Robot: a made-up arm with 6 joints.
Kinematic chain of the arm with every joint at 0, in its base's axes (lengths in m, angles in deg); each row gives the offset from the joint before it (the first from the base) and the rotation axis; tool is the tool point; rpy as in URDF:
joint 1: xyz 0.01 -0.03 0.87 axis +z
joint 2: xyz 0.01 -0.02 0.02 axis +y
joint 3: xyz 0.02 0 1.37 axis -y
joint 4: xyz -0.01 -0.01 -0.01 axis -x
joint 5: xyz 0.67 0 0.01 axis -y
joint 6: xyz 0 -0.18 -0.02 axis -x
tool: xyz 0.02 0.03 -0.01 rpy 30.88 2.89 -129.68
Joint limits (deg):
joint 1: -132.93..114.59
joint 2: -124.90..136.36
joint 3: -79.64..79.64
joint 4: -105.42..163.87
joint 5: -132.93..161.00
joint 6: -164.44..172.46
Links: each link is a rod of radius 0.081 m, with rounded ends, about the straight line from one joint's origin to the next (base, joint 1, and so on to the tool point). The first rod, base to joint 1, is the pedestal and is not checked.
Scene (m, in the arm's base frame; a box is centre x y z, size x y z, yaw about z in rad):
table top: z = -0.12
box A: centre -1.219 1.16 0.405 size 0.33 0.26 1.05 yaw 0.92
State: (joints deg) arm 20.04 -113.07 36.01 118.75 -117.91 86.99
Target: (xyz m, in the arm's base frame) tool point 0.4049 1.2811 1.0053
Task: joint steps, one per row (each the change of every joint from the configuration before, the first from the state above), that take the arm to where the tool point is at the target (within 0.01 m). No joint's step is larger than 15 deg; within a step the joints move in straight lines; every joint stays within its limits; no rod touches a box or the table.
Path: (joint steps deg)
1: -9.38 -1.48 -13.42 -1.74 -1.88 -3.77
2: -9.39 -1.48 -13.43 -1.75 -1.87 -3.77
3: -9.38 -1.48 -13.42 -1.74 -1.88 -3.77
4: -9.38 -1.47 -13.43 -1.74 -1.88 -3.77
5: -9.38 -1.48 -13.42 -1.75 -1.88 -3.77
6: -9.39 -1.48 -13.42 -1.74 -1.88 -3.77
7: -9.38 -1.48 -13.43 -1.74 -1.87 -3.77
8: -9.38 -1.48 -13.42 -1.74 -1.88 -3.77
9: -11.55 3.27 12.52 9.31 2.13 7.41
10: -11.56 3.27 12.51 9.32 2.13 7.42
11: -11.55 3.26 12.52 9.31 2.13 7.41
12: -11.55 3.27 12.52 9.32 2.13 7.42

